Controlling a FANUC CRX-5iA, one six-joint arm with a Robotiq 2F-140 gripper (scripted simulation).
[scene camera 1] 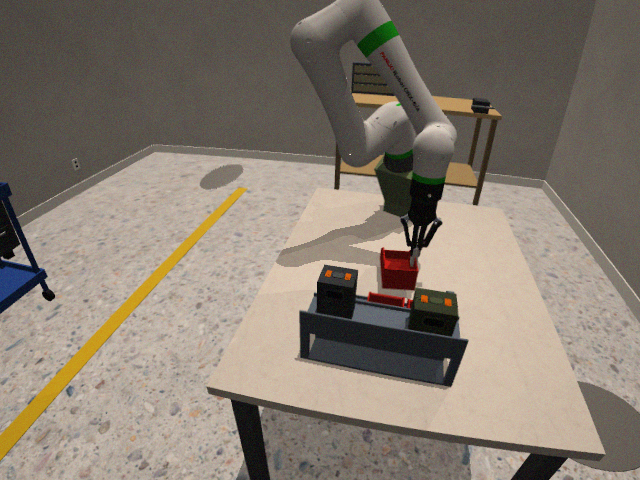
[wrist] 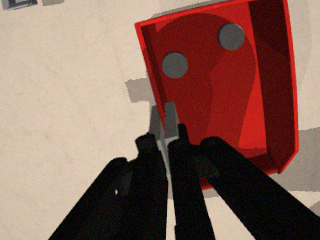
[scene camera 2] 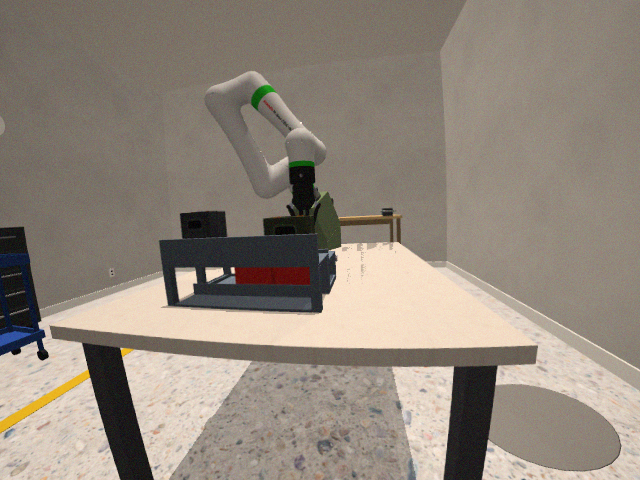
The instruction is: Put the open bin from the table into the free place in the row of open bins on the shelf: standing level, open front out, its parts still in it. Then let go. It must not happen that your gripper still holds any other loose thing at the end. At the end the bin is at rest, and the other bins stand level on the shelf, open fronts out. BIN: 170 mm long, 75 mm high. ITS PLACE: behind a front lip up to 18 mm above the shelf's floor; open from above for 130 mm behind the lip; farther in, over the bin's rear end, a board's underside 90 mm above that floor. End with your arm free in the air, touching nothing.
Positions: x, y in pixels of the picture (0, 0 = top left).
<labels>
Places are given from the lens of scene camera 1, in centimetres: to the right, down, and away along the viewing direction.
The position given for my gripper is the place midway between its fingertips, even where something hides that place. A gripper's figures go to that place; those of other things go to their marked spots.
my gripper (scene camera 1: 413, 264): 30, 8, 115
green box (scene camera 1: 436, 312): 26, 16, 78
black box (scene camera 1: 335, 295): 4, 13, 83
</labels>
